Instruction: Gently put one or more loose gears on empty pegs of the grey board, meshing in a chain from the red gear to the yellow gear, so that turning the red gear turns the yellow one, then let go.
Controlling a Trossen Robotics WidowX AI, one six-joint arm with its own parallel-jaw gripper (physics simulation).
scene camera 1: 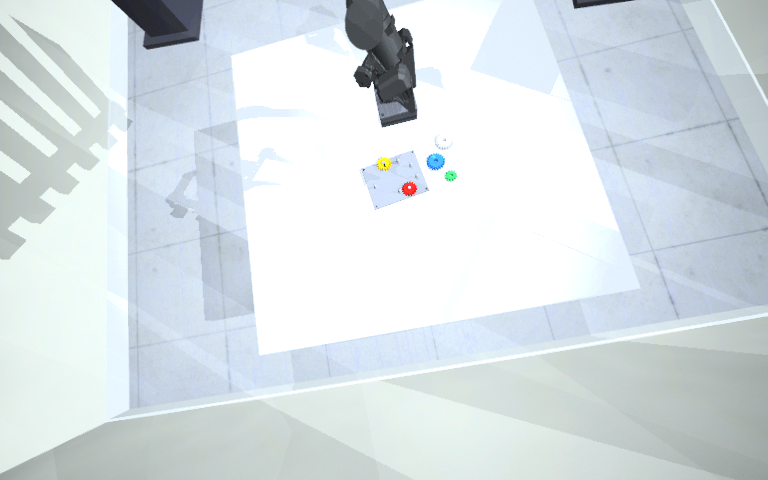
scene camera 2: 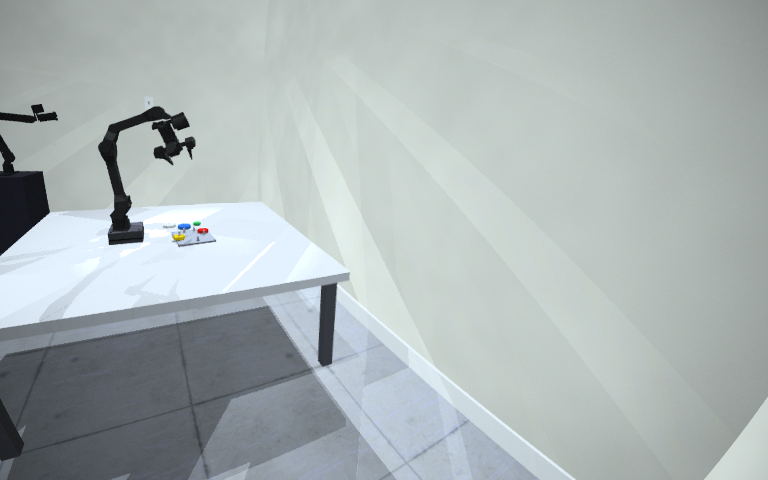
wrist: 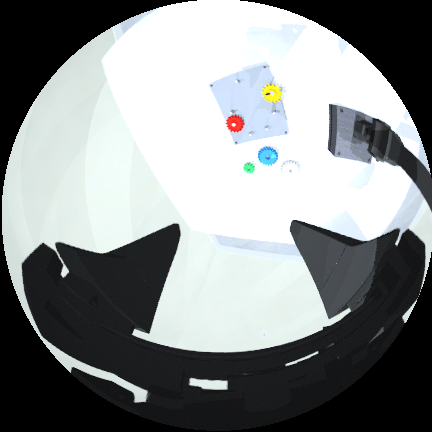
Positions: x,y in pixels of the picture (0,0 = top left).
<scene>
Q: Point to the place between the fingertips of my gripper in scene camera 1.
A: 414,99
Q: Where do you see a grey board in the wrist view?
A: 245,99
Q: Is my gripper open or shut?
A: Open.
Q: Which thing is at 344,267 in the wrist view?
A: My gripper.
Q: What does my gripper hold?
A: Nothing.
</scene>
